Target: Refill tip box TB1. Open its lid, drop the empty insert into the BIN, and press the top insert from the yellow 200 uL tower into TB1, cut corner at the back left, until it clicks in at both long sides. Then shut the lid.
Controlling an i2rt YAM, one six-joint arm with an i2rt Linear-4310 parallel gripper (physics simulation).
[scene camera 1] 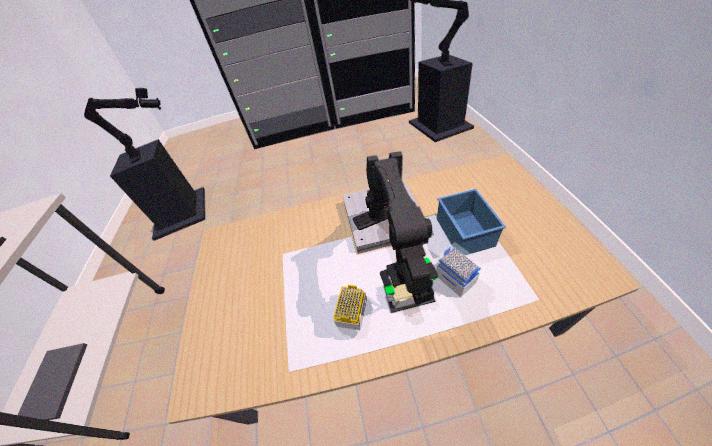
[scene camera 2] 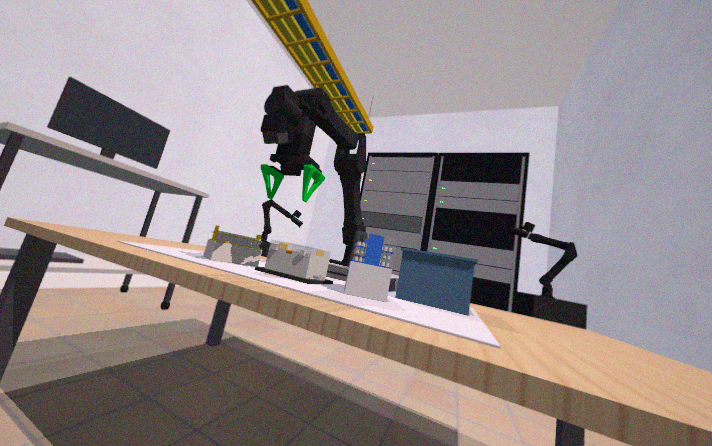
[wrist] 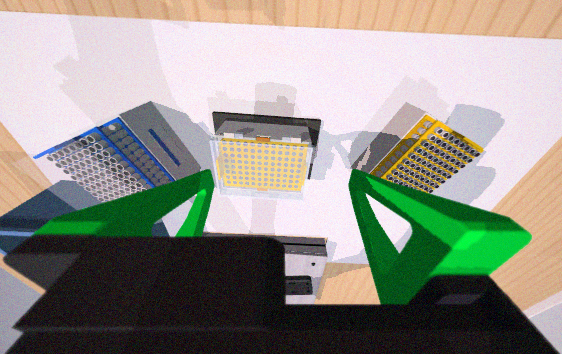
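Note:
Tip box TB1 (scene camera 1: 403,295) (scene camera 2: 296,262) (wrist: 262,165) stands in a black holder (wrist: 267,118); its clear lid looks shut over a yellow insert with rows of holes. The yellow tower (scene camera 1: 349,305) (scene camera 2: 231,250) (wrist: 432,155) has a yellow insert on top of a grey base and stands to the right of TB1 in the wrist view. The blue BIN (scene camera 1: 480,242) (scene camera 2: 433,283) (wrist: 40,207) is at the lower left there. My gripper (scene camera 1: 409,278) (scene camera 2: 288,199) (wrist: 281,177) is open and empty, pointing down above TB1. The cut corners cannot be made out.
A blue tip tower (scene camera 1: 458,267) (scene camera 2: 367,278) (wrist: 110,155) stands between TB1 and the BIN, on the white mat (scene camera 1: 315,346) (wrist: 300,65). The arm's grey base plate (scene camera 1: 367,240) (wrist: 302,260) is behind TB1. Server racks and two other arms stand beyond the table.

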